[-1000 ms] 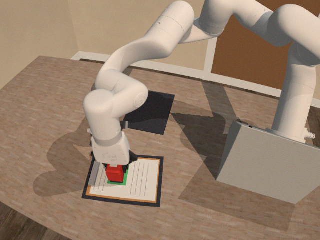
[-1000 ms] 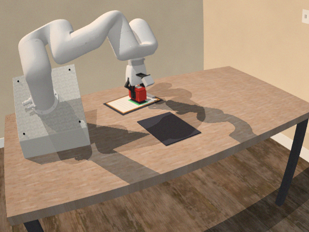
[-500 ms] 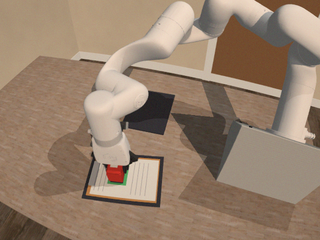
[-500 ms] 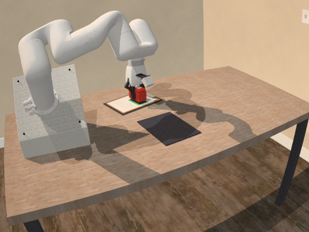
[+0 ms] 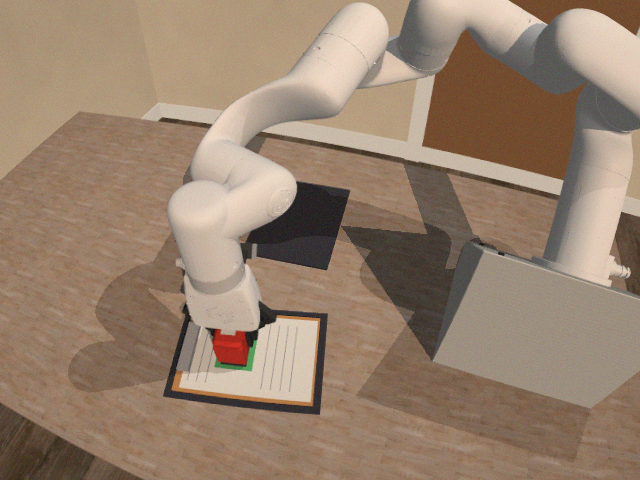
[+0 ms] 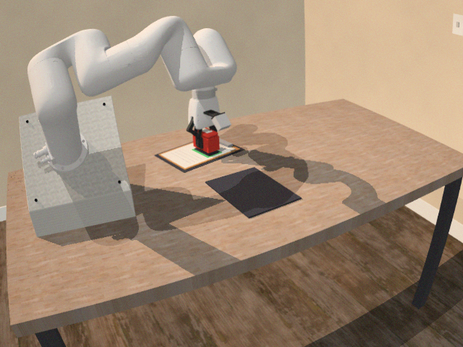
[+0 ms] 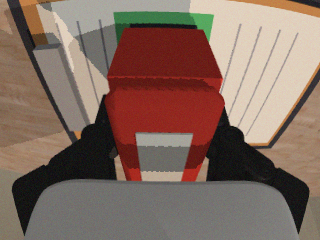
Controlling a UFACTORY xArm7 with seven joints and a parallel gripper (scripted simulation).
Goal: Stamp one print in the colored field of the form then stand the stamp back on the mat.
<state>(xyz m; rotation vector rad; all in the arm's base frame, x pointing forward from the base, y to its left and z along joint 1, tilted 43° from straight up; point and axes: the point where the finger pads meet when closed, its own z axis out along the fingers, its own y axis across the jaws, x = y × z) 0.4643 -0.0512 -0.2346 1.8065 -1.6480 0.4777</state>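
Right now my hand is right at the red stamp. The rest, counted from my hand: form: 40 mm below, 10 mm to the left, 10 mm behind; then mat: 310 mm to the right, 40 mm below, 30 mm behind.
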